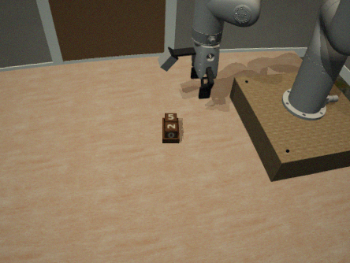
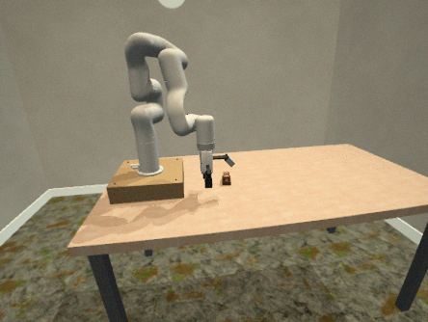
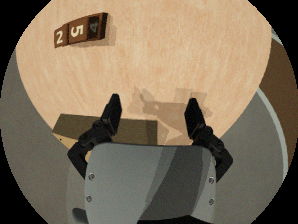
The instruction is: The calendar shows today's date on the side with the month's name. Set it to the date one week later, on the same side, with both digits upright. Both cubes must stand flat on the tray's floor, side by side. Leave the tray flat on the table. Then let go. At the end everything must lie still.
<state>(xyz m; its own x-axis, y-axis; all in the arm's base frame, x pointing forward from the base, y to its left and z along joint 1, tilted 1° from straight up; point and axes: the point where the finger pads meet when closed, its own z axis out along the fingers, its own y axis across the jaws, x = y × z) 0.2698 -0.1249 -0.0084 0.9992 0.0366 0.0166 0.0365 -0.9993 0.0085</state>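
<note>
My gripper is now 13 cm to the right of the cube, 10 cm short of it and 4 cm above it. Also, from my hand: brown tray: 11 cm to the left, 10 cm ahead, 6 cm below.
</note>
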